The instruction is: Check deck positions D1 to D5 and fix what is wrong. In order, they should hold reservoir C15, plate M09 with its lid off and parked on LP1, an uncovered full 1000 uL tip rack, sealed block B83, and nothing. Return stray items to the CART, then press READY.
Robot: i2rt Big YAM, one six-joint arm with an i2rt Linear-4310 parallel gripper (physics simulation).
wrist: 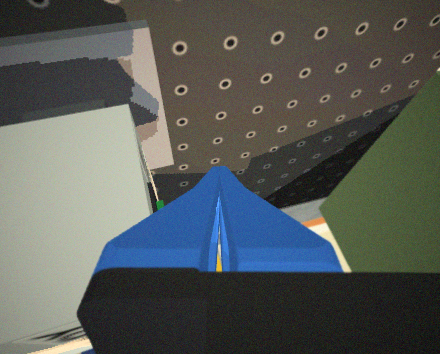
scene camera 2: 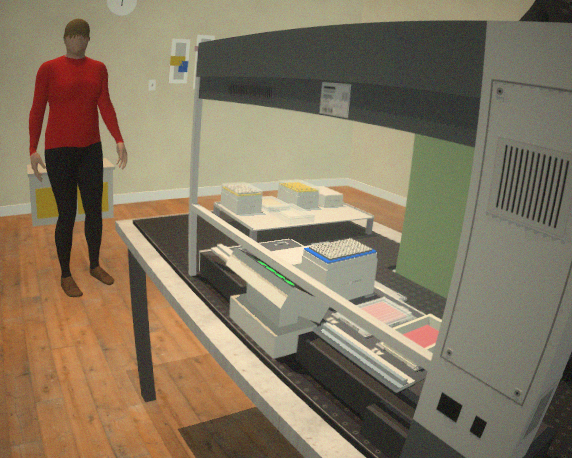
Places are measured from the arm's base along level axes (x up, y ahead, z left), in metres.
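Pixels of known places: gripper, fingertip midpoint: (wrist: 219,178).
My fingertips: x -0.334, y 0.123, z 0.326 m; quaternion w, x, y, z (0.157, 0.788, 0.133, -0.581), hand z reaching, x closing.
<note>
For each thing: its middle in the pictures, then the offset to it from my fingertips. "spot": a spot on its surface instead.
- large pale housing, body centre: (wrist: 85,208) dx -0.006, dy -0.009, dz +0.060 m
- small green part, surface spot: (wrist: 160,205) spot: dx +0.009, dy +0.006, dz +0.027 m
- pink-filled reservoir, body centre: (scene camera 2: 423,339) dx +0.012, dy +0.296, dz -0.105 m
My gripper (wrist: 219,178) is shut and empty, its blue fingertips together above the perforated deck; it is not seen in scene camera 2. A large pale housing (wrist: 65,200) is left of the fingers, with a small green part (wrist: 160,205) at its edge; no READY lettering shows. In scene camera 2, an uncovered tip rack (scene camera 2: 340,275) with a blue rim is full of pale tips. In front of it are a pink-filled plate (scene camera 2: 384,311) and a pink-filled reservoir (scene camera 2: 422,336). A low flat item (scene camera 2: 282,245) with a dark top lies behind the rack, partly hidden. Position labels are unreadable.
The white cart (scene camera 2: 350,218) at the back bears a grey-topped tip box (scene camera 2: 241,201), a yellow-topped one (scene camera 2: 298,195), a small white box (scene camera 2: 330,197) and flat pale pieces. A green panel (wrist: 390,190) (scene camera 2: 435,215) stands right. A rail (scene camera 2: 310,276) crosses before the deck.
</note>
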